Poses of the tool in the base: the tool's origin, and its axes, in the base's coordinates. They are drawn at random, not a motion.
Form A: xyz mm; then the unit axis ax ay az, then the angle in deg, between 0 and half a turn.
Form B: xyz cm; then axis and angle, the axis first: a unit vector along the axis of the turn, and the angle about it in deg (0 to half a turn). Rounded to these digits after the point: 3 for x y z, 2 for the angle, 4 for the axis.
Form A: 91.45, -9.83, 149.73, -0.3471, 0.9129, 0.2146, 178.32
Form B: 9.145, -0.983, 14.973, -0.3471, 0.9129, 0.2146, 178.32
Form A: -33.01, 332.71, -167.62, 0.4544, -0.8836, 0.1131, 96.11
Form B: -3.301, 33.271, -16.762, 0.4544, -0.8836, 0.1131, 96.11
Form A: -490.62, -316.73, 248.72, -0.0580, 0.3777, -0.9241, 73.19
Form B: -49.062, -31.673, 24.872, -0.0580, 0.3777, -0.9241, 73.19
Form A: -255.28, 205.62, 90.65, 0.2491, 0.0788, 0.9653, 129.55
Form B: -25.528, 20.562, 9.065, 0.2491, 0.0788, 0.9653, 129.55
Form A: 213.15, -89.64, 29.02, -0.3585, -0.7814, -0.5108, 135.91
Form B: 21.315, -8.964, 2.902, -0.3585, -0.7814, -0.5108, 135.91
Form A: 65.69, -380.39, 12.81, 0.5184, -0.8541, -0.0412, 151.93
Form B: 6.569, -38.039, 1.281, 0.5184, -0.8541, -0.0412, 151.93
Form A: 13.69, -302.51, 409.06, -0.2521, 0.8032, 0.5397, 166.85
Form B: 1.369, -30.251, 40.906, -0.2521, 0.8032, 0.5397, 166.85
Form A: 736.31, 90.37, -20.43, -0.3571, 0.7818, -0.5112, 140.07
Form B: 73.631, 9.037, -2.043, -0.3571, 0.7818, -0.5112, 140.07
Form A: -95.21, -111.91, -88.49, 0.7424, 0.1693, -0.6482, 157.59
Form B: -9.521, -11.191, -8.849, 0.7424, 0.1693, -0.6482, 157.59
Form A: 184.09, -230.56, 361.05, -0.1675, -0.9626, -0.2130, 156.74
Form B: 18.409, -23.056, 36.105, -0.1675, -0.9626, -0.2130, 156.74
